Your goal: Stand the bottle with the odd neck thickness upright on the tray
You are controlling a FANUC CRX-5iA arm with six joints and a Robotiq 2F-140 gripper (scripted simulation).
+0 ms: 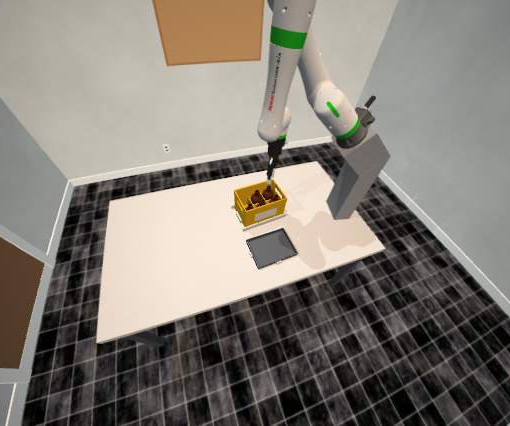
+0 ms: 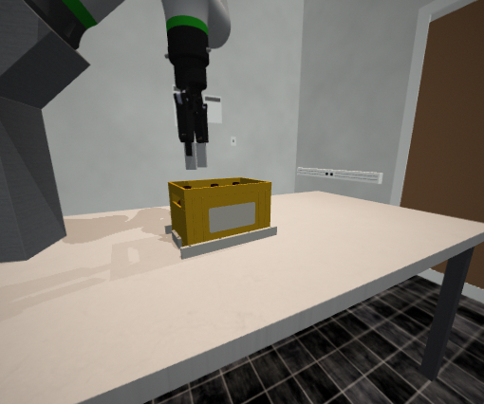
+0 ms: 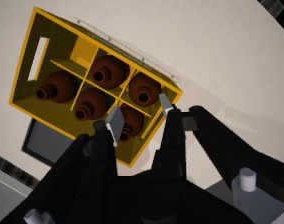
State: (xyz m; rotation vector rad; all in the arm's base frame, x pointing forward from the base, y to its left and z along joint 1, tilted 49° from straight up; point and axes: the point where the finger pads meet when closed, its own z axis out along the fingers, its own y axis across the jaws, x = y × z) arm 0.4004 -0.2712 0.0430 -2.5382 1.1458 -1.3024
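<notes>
Right now my hand is 110 mm short of the brown bottle, 70 mm to the right of it and 160 mm above it. Round my hand: crate: 90 mm ahead, 20 mm to the left, 170 mm below; dark grey tray: 210 mm ahead, 280 mm to the left, 240 mm below.
</notes>
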